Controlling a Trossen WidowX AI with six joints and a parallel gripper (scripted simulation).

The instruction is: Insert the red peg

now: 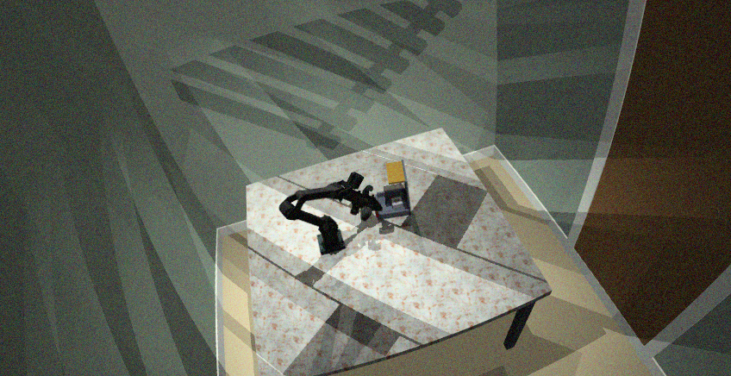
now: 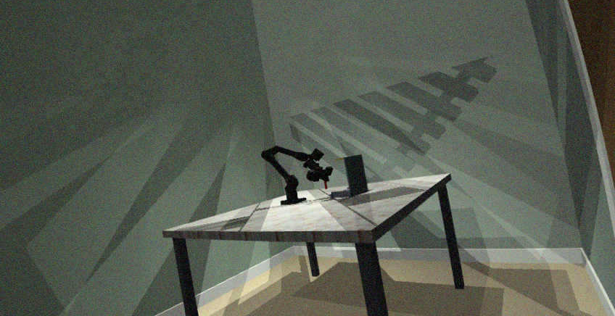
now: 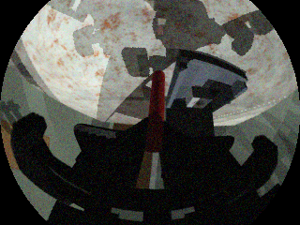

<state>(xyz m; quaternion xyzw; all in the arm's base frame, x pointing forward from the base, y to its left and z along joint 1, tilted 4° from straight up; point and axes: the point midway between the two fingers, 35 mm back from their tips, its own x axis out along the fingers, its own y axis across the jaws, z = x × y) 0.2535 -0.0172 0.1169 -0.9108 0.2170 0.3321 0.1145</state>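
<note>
Right now the dark back wall is 17 cm ahead of my gripper tip, 5 cm to the left of it and 1 cm above it. Also, from my gripper tip: red peg (2 cm behind, 1 cm to the left, 1 cm below); then yellow roof (13 cm ahead, 12 cm above, 7 cm to the left); then grey floor plate (10 cm below, 9 cm ahead, 8 cm to the left).
</note>
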